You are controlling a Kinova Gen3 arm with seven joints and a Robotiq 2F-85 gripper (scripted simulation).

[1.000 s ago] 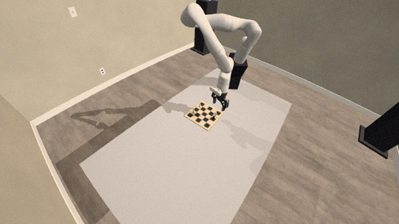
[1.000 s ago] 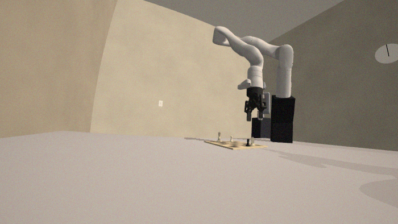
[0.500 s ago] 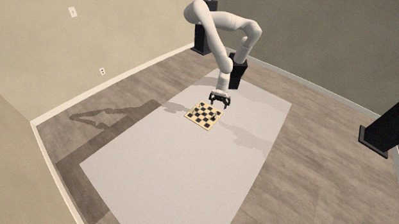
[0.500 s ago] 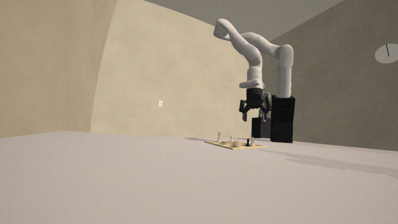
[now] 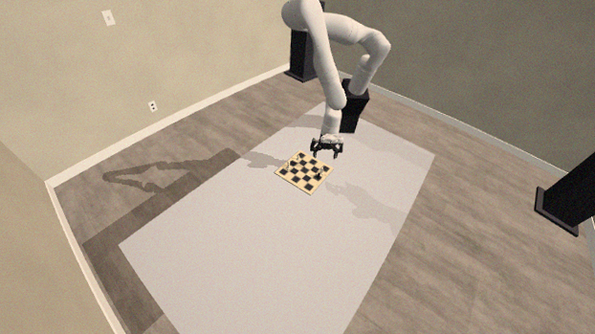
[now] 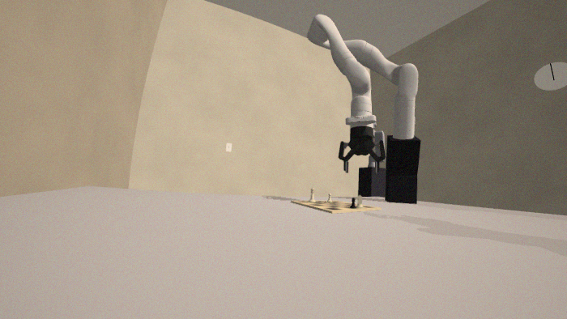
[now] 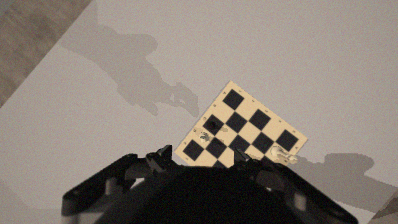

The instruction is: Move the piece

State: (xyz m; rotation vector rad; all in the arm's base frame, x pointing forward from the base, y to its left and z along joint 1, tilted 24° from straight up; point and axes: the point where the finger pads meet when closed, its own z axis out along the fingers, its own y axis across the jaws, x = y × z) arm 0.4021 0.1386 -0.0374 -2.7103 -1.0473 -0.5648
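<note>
Right now the white chess piece is 100 mm below my hand. The rest, counted from my hand: chessboard: 50 mm ahead, 70 mm to the right, 120 mm below; then black chess piece: 30 mm ahead, 10 mm to the left, 100 mm below.
</note>
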